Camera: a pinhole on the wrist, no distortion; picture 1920 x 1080 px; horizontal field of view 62.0 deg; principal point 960.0 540.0 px. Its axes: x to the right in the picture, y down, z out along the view. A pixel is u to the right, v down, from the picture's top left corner.
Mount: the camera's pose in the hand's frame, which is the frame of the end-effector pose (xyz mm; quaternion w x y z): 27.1 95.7 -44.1 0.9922 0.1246 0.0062 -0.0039
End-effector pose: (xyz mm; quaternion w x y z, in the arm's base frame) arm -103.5 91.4 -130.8 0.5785 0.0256 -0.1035 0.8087
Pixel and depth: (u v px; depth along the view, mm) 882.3 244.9 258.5
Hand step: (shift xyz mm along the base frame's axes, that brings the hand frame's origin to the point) -7.3 -18.1 195.0
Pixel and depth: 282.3 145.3 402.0
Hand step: 113.8 -163.1 306.9
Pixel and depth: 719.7 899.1 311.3
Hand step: -98.1 -95.6 254.7
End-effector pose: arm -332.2 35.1 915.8 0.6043 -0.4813 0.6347 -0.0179
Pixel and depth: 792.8 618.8 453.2
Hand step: 308.4 236.7 -100.0
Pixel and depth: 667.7 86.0 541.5
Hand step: 445.1 190.6 43.9
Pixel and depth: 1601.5 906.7 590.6
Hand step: 443.9 182.6 -402.4
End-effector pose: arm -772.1 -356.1 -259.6 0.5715 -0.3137 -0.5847 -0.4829
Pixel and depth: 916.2 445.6 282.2
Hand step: -76.7 207.1 50.7
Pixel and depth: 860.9 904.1 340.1
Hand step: -33.2 308.7 64.6
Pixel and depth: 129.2 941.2 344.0
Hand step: -4.6 348.3 -85.8
